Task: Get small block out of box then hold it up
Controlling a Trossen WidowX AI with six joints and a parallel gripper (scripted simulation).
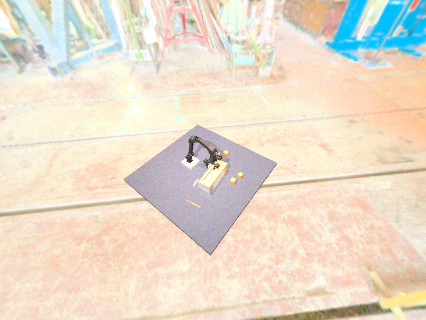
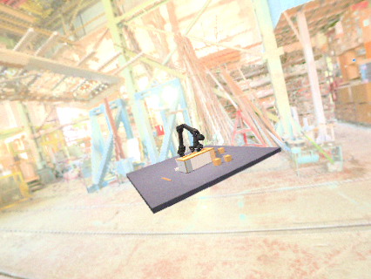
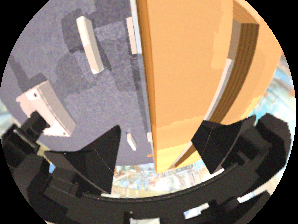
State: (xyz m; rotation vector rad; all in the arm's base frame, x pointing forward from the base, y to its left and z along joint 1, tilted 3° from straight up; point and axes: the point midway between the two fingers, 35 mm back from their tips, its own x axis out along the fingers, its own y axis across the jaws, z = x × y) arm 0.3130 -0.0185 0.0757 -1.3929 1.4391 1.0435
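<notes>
My gripper tip is 50 mm short of the small orange block and 30 mm to the left of it. Round my gripper tip: thin orange stick (420 mm to the right, 90 mm below, 40 mm ahead); clear-fronted box (50 mm to the right, 30 mm below, 30 mm ahead).
</notes>
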